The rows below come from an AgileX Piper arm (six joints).
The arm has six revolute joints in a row. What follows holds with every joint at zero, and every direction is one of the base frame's. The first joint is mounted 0.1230 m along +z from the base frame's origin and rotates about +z. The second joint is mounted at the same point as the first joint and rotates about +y. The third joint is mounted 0.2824 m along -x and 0.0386 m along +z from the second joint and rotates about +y. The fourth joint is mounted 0.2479 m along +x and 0.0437 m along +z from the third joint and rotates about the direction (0.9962, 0, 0.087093). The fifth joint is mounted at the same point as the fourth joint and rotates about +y. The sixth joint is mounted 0.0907 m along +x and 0.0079 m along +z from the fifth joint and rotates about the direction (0.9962, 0, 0.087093). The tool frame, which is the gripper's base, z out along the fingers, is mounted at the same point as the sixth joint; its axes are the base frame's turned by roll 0.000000, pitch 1.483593 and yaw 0.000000 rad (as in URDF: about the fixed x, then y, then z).
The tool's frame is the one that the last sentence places.
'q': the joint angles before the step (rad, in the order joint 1, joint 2, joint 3, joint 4, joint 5, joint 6). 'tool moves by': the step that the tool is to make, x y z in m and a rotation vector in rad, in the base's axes. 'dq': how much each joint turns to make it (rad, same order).
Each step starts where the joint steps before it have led.
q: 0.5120, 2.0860, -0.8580, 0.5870, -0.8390, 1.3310
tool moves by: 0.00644, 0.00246, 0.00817, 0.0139, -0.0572, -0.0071
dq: 0.0000, 0.0000, -0.0250, -0.0030, -0.0360, 0.0040
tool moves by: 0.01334, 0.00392, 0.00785, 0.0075, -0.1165, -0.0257
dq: 0.0000, 0.0320, -0.0560, 0.0020, -0.0990, -0.0030
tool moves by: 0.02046, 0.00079, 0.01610, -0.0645, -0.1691, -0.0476
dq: -0.0130, 0.0370, -0.0910, 0.0101, -0.1290, -0.0921
